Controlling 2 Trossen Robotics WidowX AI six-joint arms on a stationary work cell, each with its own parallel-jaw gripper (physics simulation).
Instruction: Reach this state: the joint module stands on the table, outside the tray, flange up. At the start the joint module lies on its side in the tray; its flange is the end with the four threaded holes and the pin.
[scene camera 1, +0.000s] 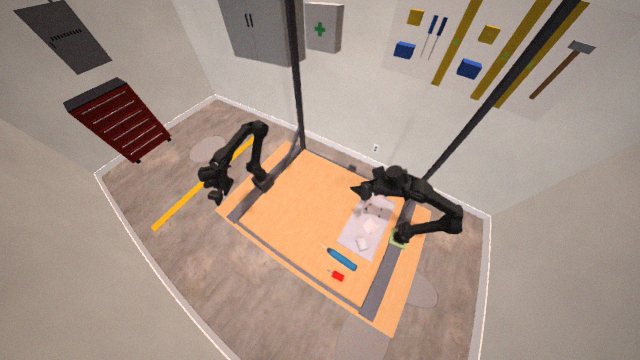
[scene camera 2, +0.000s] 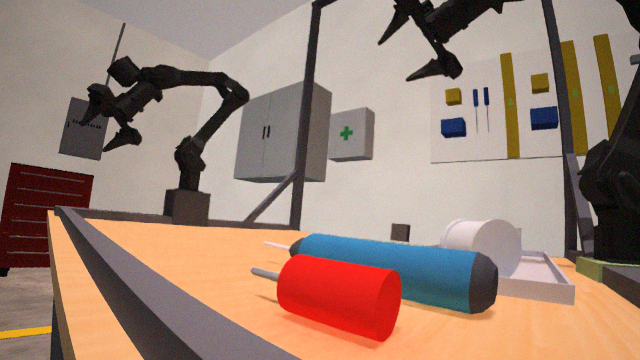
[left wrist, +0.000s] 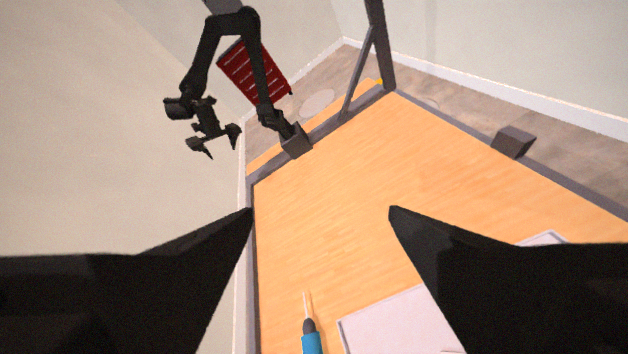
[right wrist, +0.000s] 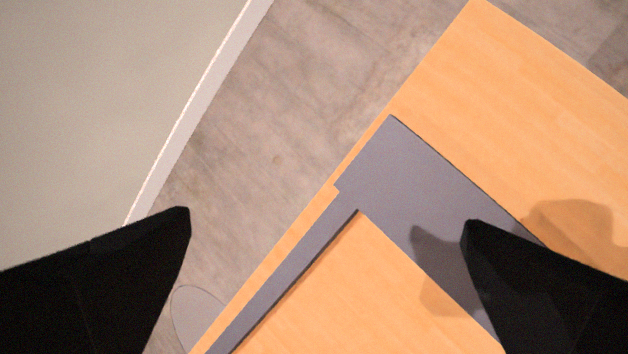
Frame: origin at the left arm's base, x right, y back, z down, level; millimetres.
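Where they show: left gripper, fingertip midpoint: (scene camera 1: 355, 185) (scene camera 2: 392, 63) (left wrist: 321, 212); right gripper, fingertip midpoint: (scene camera 1: 222, 200) (scene camera 2: 92, 139) (left wrist: 223, 154) (right wrist: 329, 227); left arm's base at its link origin: (scene camera 1: 399, 238) (scene camera 2: 628, 262); right arm's base at its link origin: (scene camera 1: 261, 177) (left wrist: 289, 133).
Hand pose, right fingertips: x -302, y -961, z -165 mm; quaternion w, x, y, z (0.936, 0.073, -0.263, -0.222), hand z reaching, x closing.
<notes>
Things, the pixels of their top centre, and the offset from my right fingertips. "*": a spot on its surface instead. Level surfaces: height alone.
- light tray at its top centre: (scene camera 2: 476, 254) (scene camera 1: 368, 221) dz +172, dx +328, dy +764 mm
- blue screwdriver at a spot on its surface: (scene camera 2: 395, 267) * dz +162, dx +32, dy +724 mm
- wooden table at its surface level: dz +188 mm
- short red screwdriver at its top centre: (scene camera 2: 311, 256) (scene camera 1: 334, 274) dz +153, dx -29, dy +695 mm
The joint module (scene camera 1: 370, 225) (scene camera 2: 482, 245) is pale and lies on its side in the light tray (scene camera 1: 350, 236) (scene camera 2: 542, 292) (left wrist: 390, 320), with a round end toward the right in scene camera 2. Its flange details are too small or hidden to tell. My left gripper (scene camera 1: 354, 189) (scene camera 2: 394, 62) (left wrist: 321, 212) is open and empty, raised above the table near the tray's back end. My right gripper (scene camera 1: 221, 199) (scene camera 2: 93, 137) (left wrist: 223, 154) (right wrist: 329, 227) is open and empty, high over the table's left edge, far from the tray.
A blue screwdriver (scene camera 1: 342, 259) (scene camera 2: 395, 267) (left wrist: 311, 342) lies in front of the tray on the wooden table (scene camera 1: 290, 210). A short red screwdriver (scene camera 1: 338, 276) (scene camera 2: 340, 295) lies beside it. Dark frame rails (scene camera 1: 382, 280) (right wrist: 400, 165) border the table, and uprights (scene camera 1: 296, 75) (scene camera 2: 306, 115) rise behind it.
</notes>
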